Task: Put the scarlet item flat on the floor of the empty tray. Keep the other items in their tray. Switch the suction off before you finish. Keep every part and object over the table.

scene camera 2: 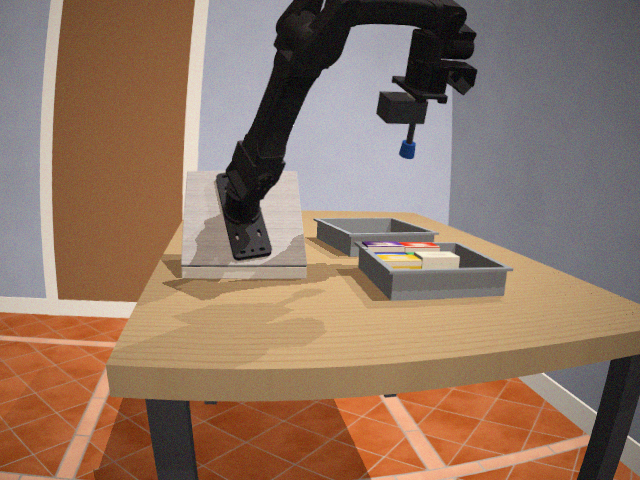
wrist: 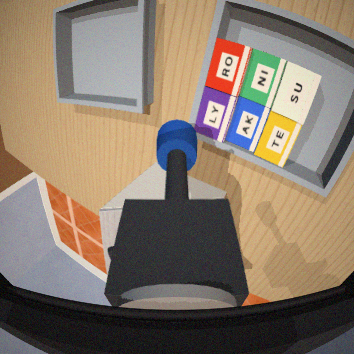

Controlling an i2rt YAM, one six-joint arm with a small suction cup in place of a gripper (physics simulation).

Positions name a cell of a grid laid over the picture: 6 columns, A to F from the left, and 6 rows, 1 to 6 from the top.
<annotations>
grey tray: scene camera 2 D3; wrist B2
grey tray: scene camera 2 E4; wrist F3
</annotations>
